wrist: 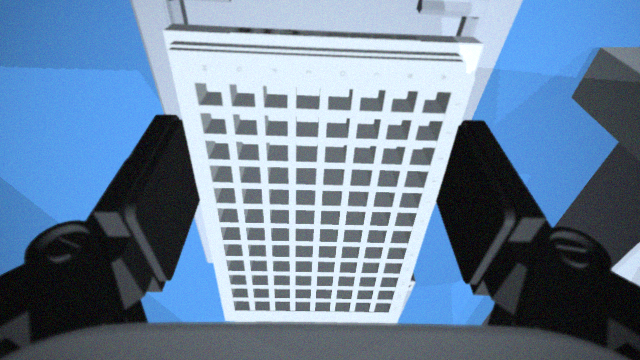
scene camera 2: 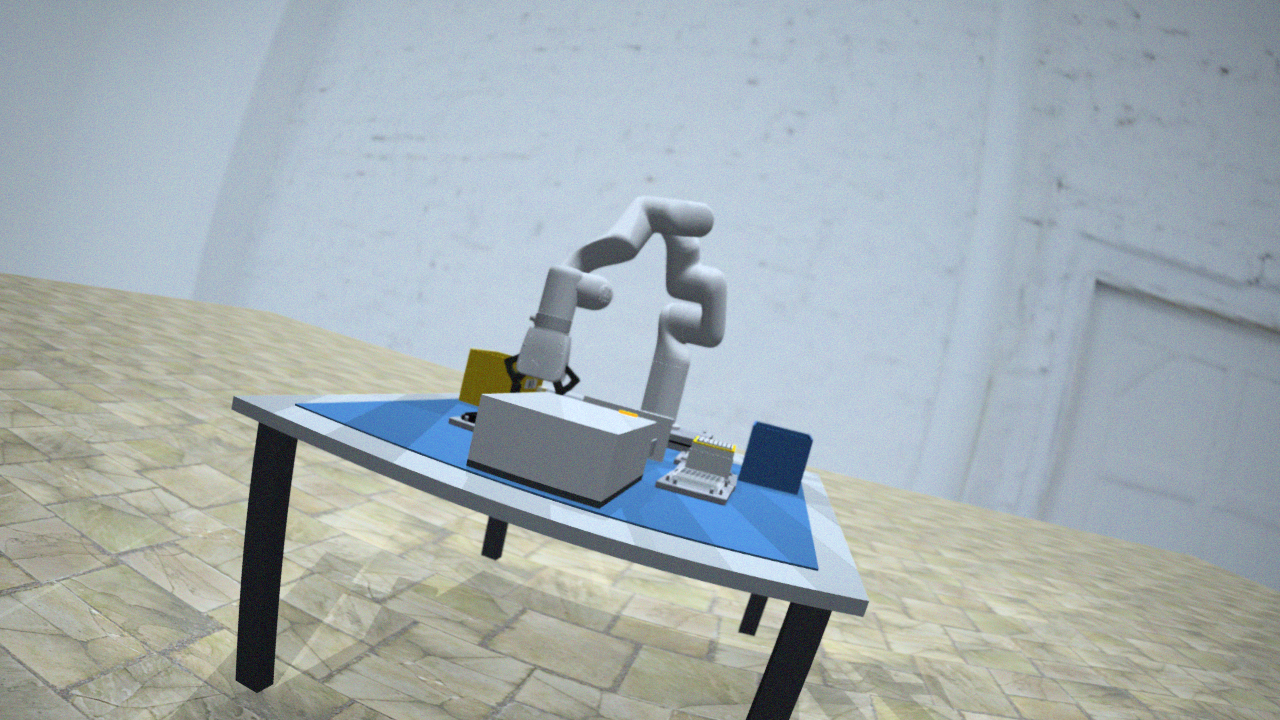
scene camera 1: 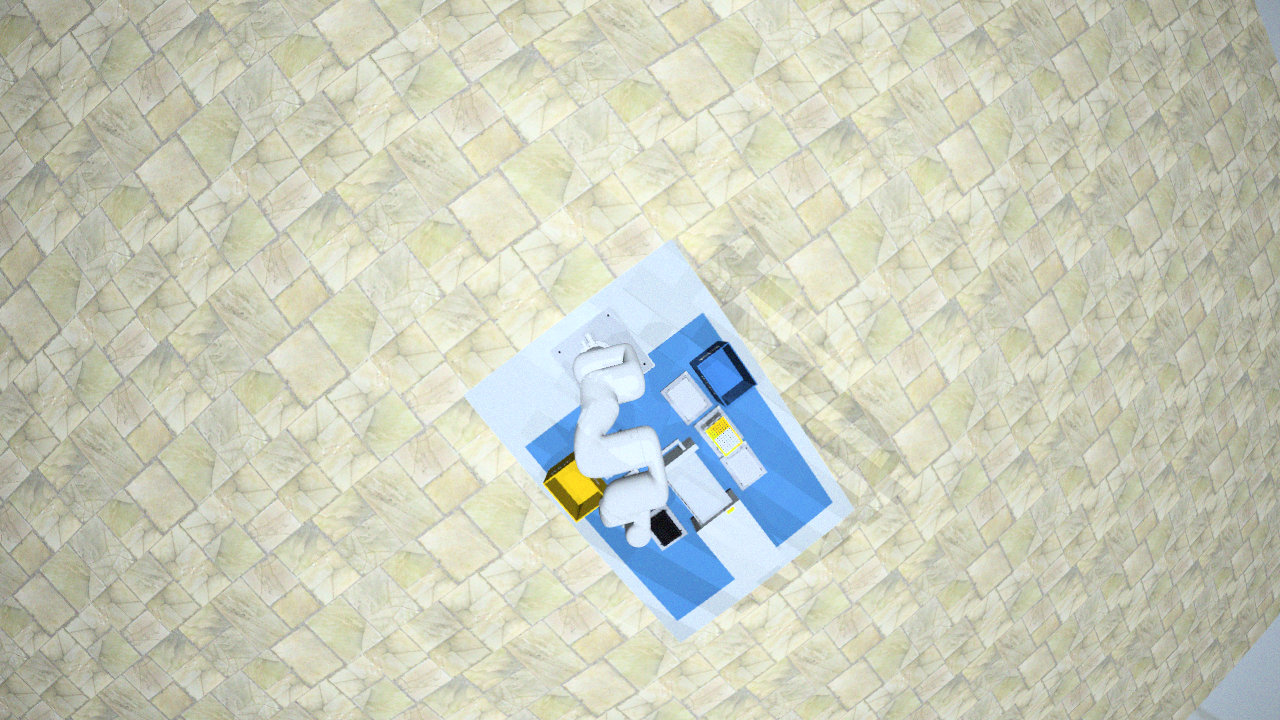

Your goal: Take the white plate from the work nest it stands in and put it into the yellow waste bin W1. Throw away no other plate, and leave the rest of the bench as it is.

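Places are measured from the arm's base along level axes (x ahead, y left, z up), in centimetres.
Pixels of known places: gripper, fingertip midpoint: [wrist: 320, 154].
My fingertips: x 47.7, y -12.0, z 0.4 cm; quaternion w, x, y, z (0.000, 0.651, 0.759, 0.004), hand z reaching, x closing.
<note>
For each thing: its middle in the pictures, then the offset to it from my fingertips. "*": a spot on its surface instead.
- white plate, body centre: [wrist: 317, 214] dx +2.8, dy +0.4, dz +0.1 cm
- pale grey work nest, body centre: [wrist: 315, 158] dx +2.7, dy +0.3, dz -3.1 cm
- yellow waste bin W1, body centre: [scene camera 2: 503, 382] [scene camera 1: 576, 484] dx -12.9, dy -15.1, dz +2.0 cm
- black plate, body centre: [scene camera 1: 663, 528] dx +20.1, dy +3.1, dz -2.1 cm
- yellow-topped rack, body centre: [scene camera 2: 711, 457] [scene camera 1: 722, 434] dx -2.7, dy +38.3, dz +0.4 cm
- pale nest, surface spot: [scene camera 1: 687, 397] * dx -20.4, dy +33.6, dz -2.0 cm
- dark blue bin, body centre: [scene camera 2: 775, 456] [scene camera 1: 722, 373] dx -23.1, dy +48.0, dz +2.0 cm
The white plate [wrist: 290, 80], a flat block with a grid of square wells, is between the two black fingers of my gripper [wrist: 320, 154] [scene camera 2: 541, 386] in the wrist view. The gripper is shut on its long sides. The plate is held level above the pale grey work nest [wrist: 300, 14], whose edges show beyond and beside it. The yellow waste bin W1 [scene camera 1: 572, 488] [scene camera 2: 486, 377] stands at the bench edge, close beside the arm's wrist. In scene camera 1 the arm hides the gripper and the plate.
A black plate [scene camera 1: 665, 527] sits in a nest close to the arm's wrist. A large grey-white device [scene camera 1: 700, 483] [scene camera 2: 546, 443] stands mid-bench. Beyond it are a yellow-topped rack [scene camera 1: 723, 434] [scene camera 2: 713, 457], a pale nest [scene camera 1: 687, 397] and a dark blue bin [scene camera 1: 723, 372] [scene camera 2: 776, 457].
</note>
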